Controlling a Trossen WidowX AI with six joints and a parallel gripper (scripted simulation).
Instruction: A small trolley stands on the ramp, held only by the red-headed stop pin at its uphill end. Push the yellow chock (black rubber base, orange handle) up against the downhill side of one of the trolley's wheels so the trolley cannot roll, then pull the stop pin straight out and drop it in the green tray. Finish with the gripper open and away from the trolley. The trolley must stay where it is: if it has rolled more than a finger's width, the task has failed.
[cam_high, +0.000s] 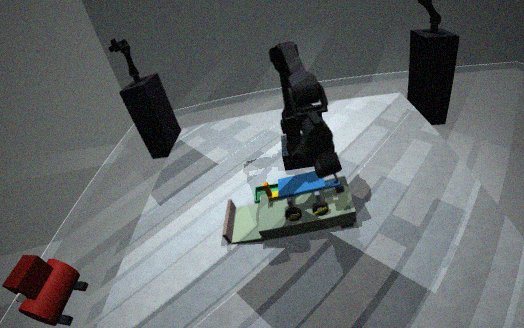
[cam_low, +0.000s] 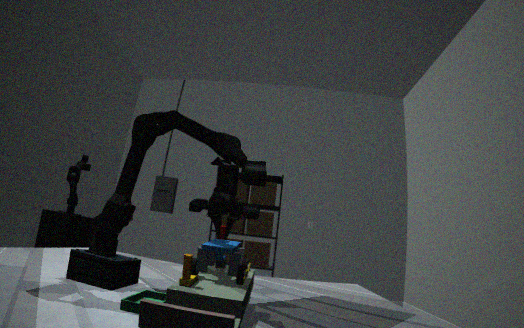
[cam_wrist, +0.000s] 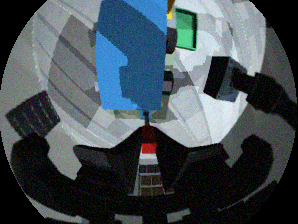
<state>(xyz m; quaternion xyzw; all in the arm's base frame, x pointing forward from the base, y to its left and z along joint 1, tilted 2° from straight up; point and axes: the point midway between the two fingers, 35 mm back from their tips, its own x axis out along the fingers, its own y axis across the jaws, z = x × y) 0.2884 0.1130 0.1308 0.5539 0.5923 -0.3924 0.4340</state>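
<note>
Right now the green tray is 8 cm behind my gripper tip, 21 cm to the right of it and 17 cm below it. Round my gripper tip: stop pin: right at my gripper tip; trolley: 3 cm ahead, 9 cm to the right, 5 cm below; pale green ramp: 3 cm ahead, 9 cm to the right, 12 cm below.
</note>
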